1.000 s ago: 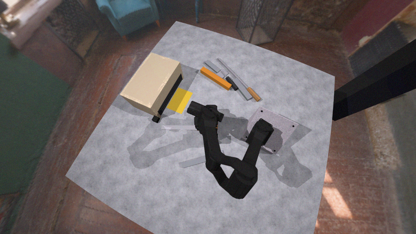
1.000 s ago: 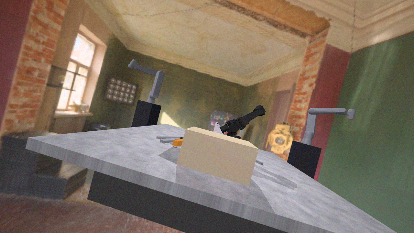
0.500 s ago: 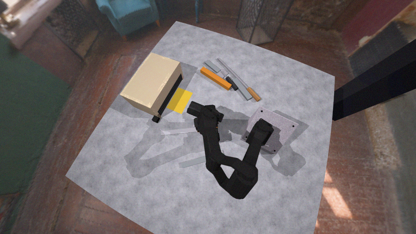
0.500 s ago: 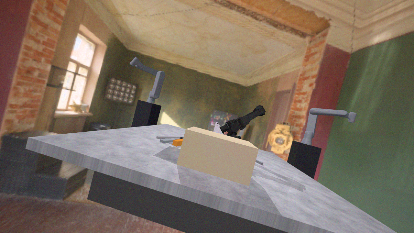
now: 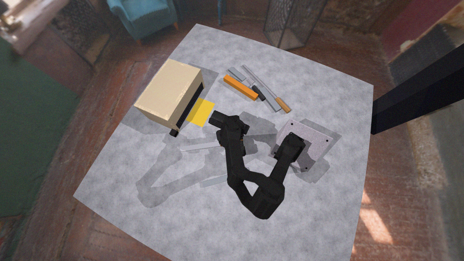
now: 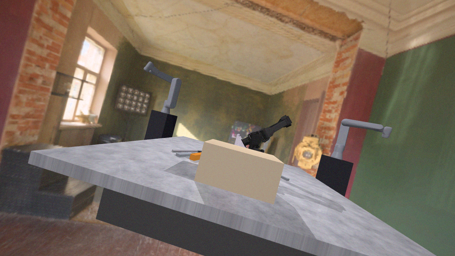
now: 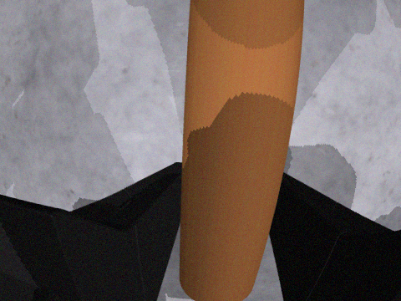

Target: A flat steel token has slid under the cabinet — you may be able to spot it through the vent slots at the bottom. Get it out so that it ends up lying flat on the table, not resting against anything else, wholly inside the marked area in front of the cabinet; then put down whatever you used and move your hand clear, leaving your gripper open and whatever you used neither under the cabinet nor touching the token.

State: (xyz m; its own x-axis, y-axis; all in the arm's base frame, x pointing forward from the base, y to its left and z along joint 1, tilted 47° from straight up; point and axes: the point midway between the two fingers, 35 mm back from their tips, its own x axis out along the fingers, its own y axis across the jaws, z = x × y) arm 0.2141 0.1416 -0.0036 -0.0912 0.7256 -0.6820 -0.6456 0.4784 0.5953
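Right now the grey bar is 40 mm behind my gripper tip and 310 mm to the right of it. Also, from my gripper tip: flat grey token: 370 mm ahead, 60 mm to the right, 10 mm below; orange bar: 140 mm ahead, 280 mm to the right; black-handled tool: 70 mm ahead, 320 mm to the right.
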